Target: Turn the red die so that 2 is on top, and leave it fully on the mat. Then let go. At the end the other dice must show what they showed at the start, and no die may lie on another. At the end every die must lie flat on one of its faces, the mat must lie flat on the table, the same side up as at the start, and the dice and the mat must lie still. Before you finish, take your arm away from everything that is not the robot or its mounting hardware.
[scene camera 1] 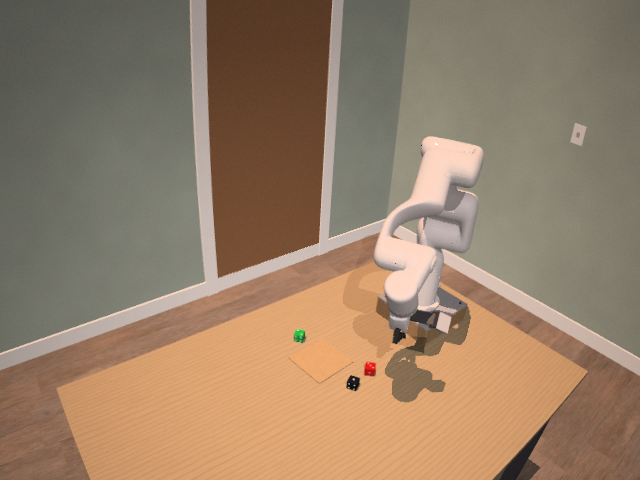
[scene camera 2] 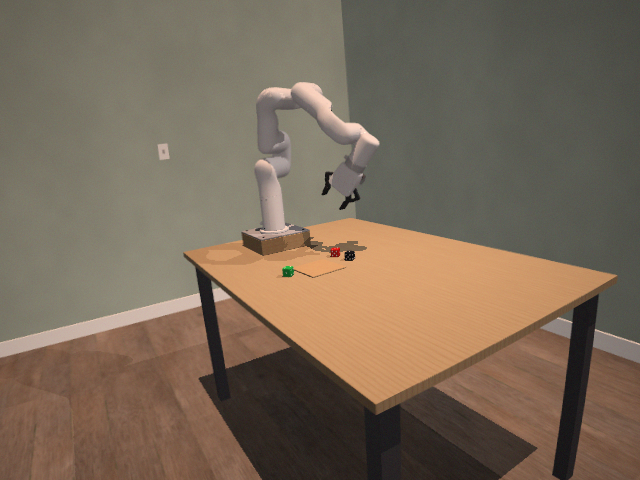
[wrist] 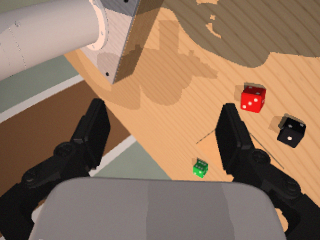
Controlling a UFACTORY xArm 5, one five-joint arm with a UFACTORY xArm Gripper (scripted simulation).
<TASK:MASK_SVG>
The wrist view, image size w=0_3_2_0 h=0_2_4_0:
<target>gripper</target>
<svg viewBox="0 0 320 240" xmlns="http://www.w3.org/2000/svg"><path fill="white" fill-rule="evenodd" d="M0 197L0 232L5 240L320 240L320 207L306 194L301 192L301 187L295 179L271 164L271 159L267 152L255 148L246 124L241 120L234 103L226 103L222 106L215 128L223 170L226 171L226 175L234 177L232 182L90 177L89 172L96 170L97 166L100 165L111 129L105 101L101 98L94 98L86 114L81 117L70 142L63 142L56 146L53 156L27 170L23 174L21 182L19 184L16 183ZM275 208L282 211L282 215L288 222L288 228L285 232ZM46 200L34 223L32 212L41 200Z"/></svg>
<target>thin tan mat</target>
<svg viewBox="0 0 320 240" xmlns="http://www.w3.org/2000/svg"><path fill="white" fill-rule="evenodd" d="M249 132L255 148L267 152L271 158L271 164L280 170L284 170L284 167ZM213 131L198 142L196 146L232 181L234 177L226 175L226 171L222 168L220 153Z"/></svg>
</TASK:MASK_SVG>
